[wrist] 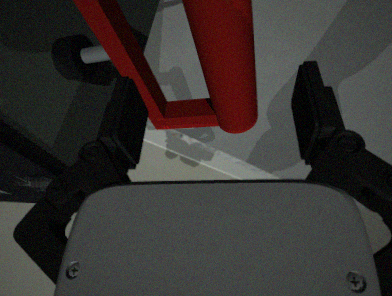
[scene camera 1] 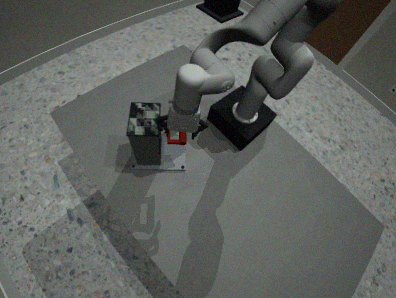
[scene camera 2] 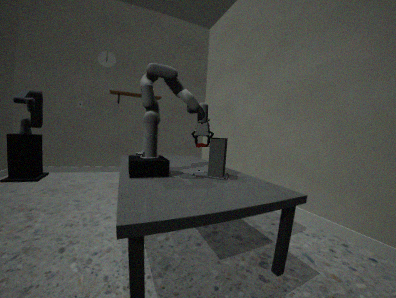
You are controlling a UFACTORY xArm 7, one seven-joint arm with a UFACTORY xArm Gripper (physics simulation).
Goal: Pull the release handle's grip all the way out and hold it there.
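Note:
The release handle is a red rectangular frame with a thick round grip point(scene camera 1: 183, 137) point(scene camera 2: 202, 145) point(wrist: 232, 75). A pale rod point(wrist: 95, 54) shows between its inner bar and a black collar point(wrist: 65, 57) on the tall dark housing point(scene camera 1: 146, 150) point(scene camera 2: 217, 157) point(wrist: 30, 100). My gripper point(scene camera 1: 180, 131) point(scene camera 2: 202, 143) point(wrist: 214, 88) is open and points down over the near end of the handle. In the wrist view the round grip lies between the two fingers, with space on both sides. The left finger overlaps the inner bar's edge; contact there cannot be told.
The housing stands on a light base plate point(scene camera 1: 173, 163) on the grey table point(scene camera 1: 280, 220) point(scene camera 2: 200, 200). The arm's black base block point(scene camera 1: 241, 135) point(scene camera 2: 149, 166) stands near the handle. Another dark pedestal point(scene camera 2: 24, 155) stands on the floor beyond the table.

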